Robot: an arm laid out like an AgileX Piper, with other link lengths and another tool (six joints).
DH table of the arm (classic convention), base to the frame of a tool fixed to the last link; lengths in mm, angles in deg. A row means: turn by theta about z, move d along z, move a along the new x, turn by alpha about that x. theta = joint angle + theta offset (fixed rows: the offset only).
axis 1: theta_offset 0, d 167.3, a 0, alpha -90
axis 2: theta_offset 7.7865, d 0, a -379.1, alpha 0
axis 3: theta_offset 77.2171, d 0, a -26.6, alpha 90
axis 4: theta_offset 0, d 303.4, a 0, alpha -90
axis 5: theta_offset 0, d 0, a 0, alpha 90
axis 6: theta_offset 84.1, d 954.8, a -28, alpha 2.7
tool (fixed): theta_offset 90, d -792.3, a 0, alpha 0
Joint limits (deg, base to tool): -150..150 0..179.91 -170..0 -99.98..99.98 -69.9..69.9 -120..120
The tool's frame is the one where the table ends.
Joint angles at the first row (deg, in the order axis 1, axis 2, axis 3, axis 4, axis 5, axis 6):
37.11, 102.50, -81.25, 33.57, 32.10, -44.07
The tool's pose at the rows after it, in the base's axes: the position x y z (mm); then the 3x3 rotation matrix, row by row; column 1 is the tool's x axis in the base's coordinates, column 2 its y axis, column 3 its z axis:
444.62 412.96 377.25; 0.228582 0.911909 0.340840; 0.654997 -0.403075 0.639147; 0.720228 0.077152 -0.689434
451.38 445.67 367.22; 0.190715 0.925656 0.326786; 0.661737 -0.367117 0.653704; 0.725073 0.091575 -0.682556
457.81 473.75 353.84; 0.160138 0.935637 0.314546; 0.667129 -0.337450 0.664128; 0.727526 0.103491 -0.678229
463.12 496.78 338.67; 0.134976 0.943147 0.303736; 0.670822 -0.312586 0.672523; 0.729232 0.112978 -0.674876
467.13 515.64 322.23; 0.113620 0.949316 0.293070; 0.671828 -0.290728 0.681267; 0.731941 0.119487 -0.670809
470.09 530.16 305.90; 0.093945 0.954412 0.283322; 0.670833 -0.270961 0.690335; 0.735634 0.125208 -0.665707
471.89 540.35 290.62; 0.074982 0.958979 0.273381; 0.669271 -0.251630 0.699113; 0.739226 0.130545 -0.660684
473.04 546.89 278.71; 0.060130 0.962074 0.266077; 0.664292 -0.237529 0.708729; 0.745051 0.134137 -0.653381
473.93 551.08 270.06; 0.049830 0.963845 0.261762; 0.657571 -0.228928 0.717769; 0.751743 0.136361 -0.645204
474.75 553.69 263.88; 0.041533 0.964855 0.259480; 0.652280 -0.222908 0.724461; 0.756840 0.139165 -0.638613
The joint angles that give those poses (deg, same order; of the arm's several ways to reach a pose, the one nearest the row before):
39.50, 107.07, -86.22, 33.70, 31.89, -44.87
41.37, 111.55, -91.03, 33.81, 31.63, -45.72
42.80, 115.80, -95.32, 34.06, 31.33, -46.69
43.87, 119.58, -98.81, 34.70, 30.91, -48.02
44.66, 122.91, -101.45, 36.08, 30.29, -50.02
45.20, 125.70, -103.25, 38.16, 29.50, -52.78
45.49, 127.87, -104.21, 40.84, 28.73, -56.27
45.62, 129.41, -104.57, 43.89, 27.95, -59.93
45.67, 130.49, -104.66, 46.81, 27.26, -63.22
45.68, 131.25, -104.68, 49.12, 26.75, -65.87

